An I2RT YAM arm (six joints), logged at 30 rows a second.
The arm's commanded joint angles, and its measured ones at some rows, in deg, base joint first. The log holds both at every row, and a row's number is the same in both.
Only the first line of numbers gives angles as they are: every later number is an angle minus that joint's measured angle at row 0.
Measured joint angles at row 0: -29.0 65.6 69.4 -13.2 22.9 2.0
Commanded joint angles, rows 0 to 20: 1.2 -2.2 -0.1 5.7 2.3 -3.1; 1.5 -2.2 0.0 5.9 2.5 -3.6; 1.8 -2.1 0.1 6.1 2.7 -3.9; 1.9 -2.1 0.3 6.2 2.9 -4.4; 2.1 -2.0 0.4 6.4 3.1 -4.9; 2.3 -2.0 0.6 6.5 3.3 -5.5; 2.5 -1.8 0.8 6.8 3.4 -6.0; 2.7 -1.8 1.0 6.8 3.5 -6.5; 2.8 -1.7 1.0 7.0 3.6 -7.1; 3.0 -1.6 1.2 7.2 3.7 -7.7; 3.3 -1.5 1.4 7.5 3.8 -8.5; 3.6 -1.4 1.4 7.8 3.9 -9.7; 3.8 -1.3 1.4 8.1 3.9 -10.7; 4.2 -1.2 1.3 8.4 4.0 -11.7; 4.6 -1.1 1.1 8.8 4.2 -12.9; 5.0 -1.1 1.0 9.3 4.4 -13.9; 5.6 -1.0 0.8 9.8 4.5 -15.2; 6.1 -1.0 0.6 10.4 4.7 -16.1; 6.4 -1.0 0.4 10.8 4.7 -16.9; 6.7 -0.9 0.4 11.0 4.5 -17.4; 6.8 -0.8 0.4 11.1 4.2 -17.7
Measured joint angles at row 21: 5.6 -0.3 0.0 4.6 3.3 -12.7
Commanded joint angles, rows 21 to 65: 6.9 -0.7 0.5 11.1 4.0 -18.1; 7.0 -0.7 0.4 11.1 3.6 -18.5; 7.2 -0.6 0.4 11.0 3.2 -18.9; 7.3 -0.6 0.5 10.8 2.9 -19.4; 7.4 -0.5 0.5 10.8 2.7 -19.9; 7.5 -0.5 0.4 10.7 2.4 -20.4; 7.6 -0.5 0.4 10.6 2.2 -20.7; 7.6 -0.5 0.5 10.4 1.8 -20.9; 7.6 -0.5 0.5 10.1 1.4 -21.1; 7.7 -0.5 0.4 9.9 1.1 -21.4; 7.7 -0.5 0.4 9.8 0.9 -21.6; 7.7 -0.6 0.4 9.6 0.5 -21.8; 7.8 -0.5 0.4 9.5 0.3 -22.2; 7.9 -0.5 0.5 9.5 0.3 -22.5; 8.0 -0.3 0.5 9.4 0.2 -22.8; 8.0 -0.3 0.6 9.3 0.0 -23.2; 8.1 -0.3 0.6 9.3 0.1 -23.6; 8.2 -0.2 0.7 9.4 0.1 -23.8; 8.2 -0.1 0.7 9.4 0.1 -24.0; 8.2 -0.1 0.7 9.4 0.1 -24.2; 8.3 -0.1 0.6 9.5 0.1 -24.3; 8.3 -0.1 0.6 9.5 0.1 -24.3; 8.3 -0.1 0.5 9.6 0.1 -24.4; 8.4 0.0 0.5 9.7 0.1 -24.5; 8.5 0.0 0.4 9.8 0.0 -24.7; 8.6 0.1 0.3 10.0 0.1 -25.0; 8.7 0.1 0.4 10.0 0.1 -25.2; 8.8 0.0 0.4 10.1 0.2 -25.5; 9.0 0.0 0.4 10.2 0.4 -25.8; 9.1 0.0 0.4 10.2 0.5 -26.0; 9.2 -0.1 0.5 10.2 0.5 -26.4; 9.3 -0.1 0.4 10.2 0.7 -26.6; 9.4 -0.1 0.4 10.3 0.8 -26.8; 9.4 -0.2 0.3 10.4 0.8 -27.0; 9.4 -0.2 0.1 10.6 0.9 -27.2; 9.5 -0.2 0.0 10.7 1.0 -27.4; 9.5 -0.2 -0.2 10.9 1.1 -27.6; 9.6 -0.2 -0.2 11.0 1.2 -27.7; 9.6 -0.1 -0.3 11.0 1.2 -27.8; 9.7 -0.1 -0.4 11.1 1.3 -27.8; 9.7 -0.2 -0.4 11.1 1.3 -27.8; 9.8 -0.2 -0.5 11.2 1.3 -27.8; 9.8 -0.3 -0.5 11.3 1.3 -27.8; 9.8 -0.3 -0.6 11.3 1.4 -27.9; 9.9 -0.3 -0.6 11.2 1.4 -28.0
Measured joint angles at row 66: 9.3 0.4 -0.1 6.0 0.3 -26.4
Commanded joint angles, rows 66 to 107: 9.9 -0.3 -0.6 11.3 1.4 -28.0; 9.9 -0.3 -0.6 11.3 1.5 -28.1; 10.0 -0.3 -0.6 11.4 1.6 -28.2; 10.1 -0.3 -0.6 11.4 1.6 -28.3; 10.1 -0.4 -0.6 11.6 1.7 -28.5; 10.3 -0.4 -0.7 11.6 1.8 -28.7; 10.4 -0.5 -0.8 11.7 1.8 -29.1; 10.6 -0.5 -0.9 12.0 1.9 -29.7; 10.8 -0.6 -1.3 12.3 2.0 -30.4; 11.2 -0.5 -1.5 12.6 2.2 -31.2; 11.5 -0.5 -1.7 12.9 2.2 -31.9; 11.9 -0.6 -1.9 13.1 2.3 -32.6; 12.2 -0.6 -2.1 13.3 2.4 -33.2; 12.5 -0.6 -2.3 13.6 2.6 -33.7; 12.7 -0.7 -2.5 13.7 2.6 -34.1; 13.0 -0.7 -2.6 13.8 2.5 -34.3; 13.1 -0.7 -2.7 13.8 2.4 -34.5; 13.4 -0.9 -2.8 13.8 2.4 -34.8; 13.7 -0.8 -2.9 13.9 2.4 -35.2; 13.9 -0.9 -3.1 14.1 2.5 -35.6; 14.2 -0.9 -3.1 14.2 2.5 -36.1; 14.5 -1.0 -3.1 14.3 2.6 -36.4; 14.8 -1.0 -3.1 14.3 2.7 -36.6; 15.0 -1.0 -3.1 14.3 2.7 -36.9; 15.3 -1.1 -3.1 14.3 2.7 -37.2; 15.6 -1.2 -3.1 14.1 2.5 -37.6; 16.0 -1.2 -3.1 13.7 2.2 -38.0; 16.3 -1.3 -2.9 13.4 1.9 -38.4; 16.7 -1.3 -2.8 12.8 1.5 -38.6; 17.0 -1.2 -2.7 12.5 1.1 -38.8; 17.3 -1.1 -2.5 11.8 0.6 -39.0; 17.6 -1.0 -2.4 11.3 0.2 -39.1; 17.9 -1.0 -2.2 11.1 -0.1 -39.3; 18.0 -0.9 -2.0 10.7 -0.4 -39.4; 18.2 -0.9 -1.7 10.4 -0.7 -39.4; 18.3 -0.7 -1.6 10.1 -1.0 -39.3; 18.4 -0.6 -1.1 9.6 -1.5 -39.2; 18.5 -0.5 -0.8 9.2 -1.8 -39.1; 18.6 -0.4 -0.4 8.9 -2.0 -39.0; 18.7 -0.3 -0.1 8.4 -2.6 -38.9; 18.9 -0.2 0.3 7.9 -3.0 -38.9; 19.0 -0.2 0.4 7.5 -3.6 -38.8
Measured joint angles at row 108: 18.1 0.4 -3.1 6.3 -1.6 -37.6
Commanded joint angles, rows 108 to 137: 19.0 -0.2 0.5 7.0 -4.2 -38.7; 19.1 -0.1 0.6 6.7 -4.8 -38.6; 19.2 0.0 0.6 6.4 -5.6 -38.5; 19.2 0.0 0.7 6.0 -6.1 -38.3; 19.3 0.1 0.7 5.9 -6.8 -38.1; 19.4 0.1 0.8 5.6 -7.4 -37.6; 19.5 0.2 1.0 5.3 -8.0 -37.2; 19.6 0.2 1.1 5.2 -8.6 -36.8; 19.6 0.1 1.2 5.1 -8.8 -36.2; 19.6 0.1 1.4 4.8 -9.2 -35.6; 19.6 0.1 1.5 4.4 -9.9 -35.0; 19.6 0.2 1.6 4.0 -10.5 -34.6; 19.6 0.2 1.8 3.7 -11.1 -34.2; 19.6 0.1 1.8 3.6 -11.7 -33.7; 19.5 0.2 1.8 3.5 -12.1 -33.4; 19.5 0.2 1.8 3.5 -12.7 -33.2; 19.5 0.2 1.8 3.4 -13.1 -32.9; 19.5 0.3 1.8 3.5 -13.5 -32.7; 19.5 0.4 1.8 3.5 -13.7 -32.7; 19.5 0.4 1.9 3.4 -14.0 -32.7; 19.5 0.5 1.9 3.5 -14.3 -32.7; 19.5 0.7 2.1 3.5 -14.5 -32.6; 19.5 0.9 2.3 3.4 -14.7 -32.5; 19.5 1.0 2.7 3.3 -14.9 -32.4; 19.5 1.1 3.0 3.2 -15.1 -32.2; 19.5 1.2 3.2 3.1 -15.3 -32.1; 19.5 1.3 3.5 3.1 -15.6 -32.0; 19.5 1.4 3.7 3.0 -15.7 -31.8; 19.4 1.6 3.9 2.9 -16.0 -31.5; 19.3 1.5 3.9 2.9 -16.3 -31.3
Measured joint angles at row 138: 19.1 1.6 0.2 -2.9 -13.1 -31.5
